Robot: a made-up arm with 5 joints. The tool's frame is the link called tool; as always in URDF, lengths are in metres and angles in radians.
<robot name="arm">
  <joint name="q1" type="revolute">
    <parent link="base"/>
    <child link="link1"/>
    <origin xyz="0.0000 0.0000 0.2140"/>
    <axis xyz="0 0 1"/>
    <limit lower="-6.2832" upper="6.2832"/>
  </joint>
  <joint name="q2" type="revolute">
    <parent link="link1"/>
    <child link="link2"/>
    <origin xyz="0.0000 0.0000 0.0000" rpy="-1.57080 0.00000 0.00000"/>
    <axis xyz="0 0 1"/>
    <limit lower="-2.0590" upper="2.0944"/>
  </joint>
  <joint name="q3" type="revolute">
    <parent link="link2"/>
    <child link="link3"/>
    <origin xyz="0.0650 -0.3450 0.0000"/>
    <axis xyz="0 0 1"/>
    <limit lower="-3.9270" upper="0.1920"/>
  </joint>
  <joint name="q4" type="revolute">
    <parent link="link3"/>
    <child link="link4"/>
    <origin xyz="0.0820 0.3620 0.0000"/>
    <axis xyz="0 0 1"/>
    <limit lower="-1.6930" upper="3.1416"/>
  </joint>
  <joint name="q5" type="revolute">
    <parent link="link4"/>
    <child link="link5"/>
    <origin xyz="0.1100 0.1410 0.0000" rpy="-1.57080 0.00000 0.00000"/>
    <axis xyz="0 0 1"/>
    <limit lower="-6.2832" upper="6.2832"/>
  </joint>
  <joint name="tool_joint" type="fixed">
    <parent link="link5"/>
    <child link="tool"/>
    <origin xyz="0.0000 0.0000 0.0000"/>
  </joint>
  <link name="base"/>
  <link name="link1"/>
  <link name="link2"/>
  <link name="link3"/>
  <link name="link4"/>
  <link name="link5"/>
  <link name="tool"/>
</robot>
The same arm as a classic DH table. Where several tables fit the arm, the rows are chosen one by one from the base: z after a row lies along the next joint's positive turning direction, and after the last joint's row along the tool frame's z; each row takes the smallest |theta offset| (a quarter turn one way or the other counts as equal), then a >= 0, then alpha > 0; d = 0 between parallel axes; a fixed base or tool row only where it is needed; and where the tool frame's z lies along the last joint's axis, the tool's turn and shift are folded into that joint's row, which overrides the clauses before.
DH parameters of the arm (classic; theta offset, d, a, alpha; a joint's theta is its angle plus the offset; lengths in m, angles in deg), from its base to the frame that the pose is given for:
q1: 0 0.214 0 -90
q2: -79.33 0 0.3511 0
q3: -23.43 0 -0.3712 0
q4: -77.24 0 -0.11 90
q5: 180 0.141 0 0
Joint limits (deg, base to tool): -360..360 -117.97..120 -225..11 -97..180 -360..360

